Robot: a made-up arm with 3 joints.
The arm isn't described. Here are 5 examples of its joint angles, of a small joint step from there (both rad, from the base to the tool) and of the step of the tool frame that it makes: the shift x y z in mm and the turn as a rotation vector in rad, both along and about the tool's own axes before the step.
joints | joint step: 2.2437 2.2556 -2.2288 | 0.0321 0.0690 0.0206
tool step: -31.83 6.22 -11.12 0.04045 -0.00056 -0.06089
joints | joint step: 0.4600 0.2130 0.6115 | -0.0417 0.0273 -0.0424
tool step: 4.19 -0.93 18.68 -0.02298 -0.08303 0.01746
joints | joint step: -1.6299 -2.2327 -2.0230 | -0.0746 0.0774 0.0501
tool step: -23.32 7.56 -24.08 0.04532 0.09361 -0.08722
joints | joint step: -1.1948 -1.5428 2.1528 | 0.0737 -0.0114 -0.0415
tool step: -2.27 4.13 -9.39 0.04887 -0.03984 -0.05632
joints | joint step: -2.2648 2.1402 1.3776 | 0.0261 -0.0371 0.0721
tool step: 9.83 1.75 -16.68 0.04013 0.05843 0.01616
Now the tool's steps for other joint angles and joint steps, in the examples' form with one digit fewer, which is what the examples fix.
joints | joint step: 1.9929 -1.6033 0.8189 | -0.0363 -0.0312 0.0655
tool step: -9.5 2.3 -10.8 0.0474 0.0672 0.0067
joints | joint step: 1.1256 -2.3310 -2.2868 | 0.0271 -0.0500 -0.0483
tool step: 17.8 -2.8 14.2 -0.0240 -0.0674 0.0479
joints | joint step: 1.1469 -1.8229 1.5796 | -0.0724 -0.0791 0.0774
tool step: 1.9 2.7 -30.1 0.0757 0.0982 0.0731
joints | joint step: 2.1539 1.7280 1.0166 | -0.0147 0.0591 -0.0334
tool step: 6.0 -1.9 25.4 -0.0575 -0.0307 0.0198
